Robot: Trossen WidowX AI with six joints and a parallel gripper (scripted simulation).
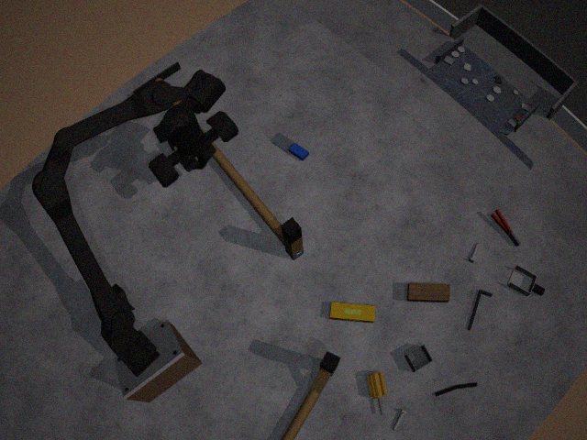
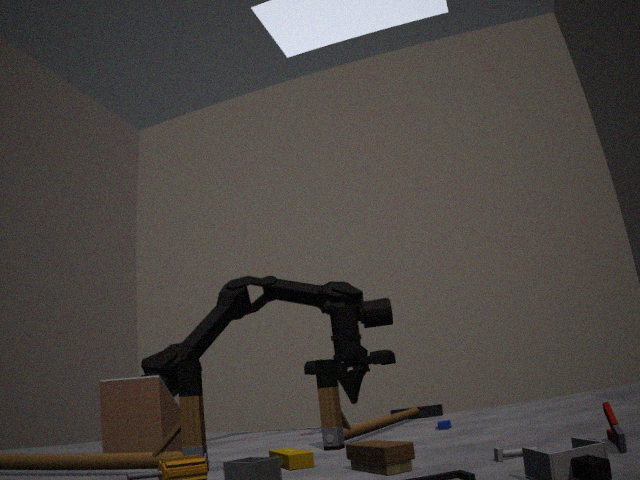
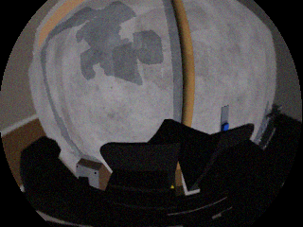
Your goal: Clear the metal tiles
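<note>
Right now the long scraper is 60 mm ahead of my gripper tip and 20 mm to the left of it. Also, from my gripper tip: grey box (590 mm to the right, 60 mm below, 10 mm behind); yellow-handled tool (570 mm to the right, 110 mm behind, 50 mm below); yellow block (430 mm to the right, 50 mm below, 30 mm behind).
</note>
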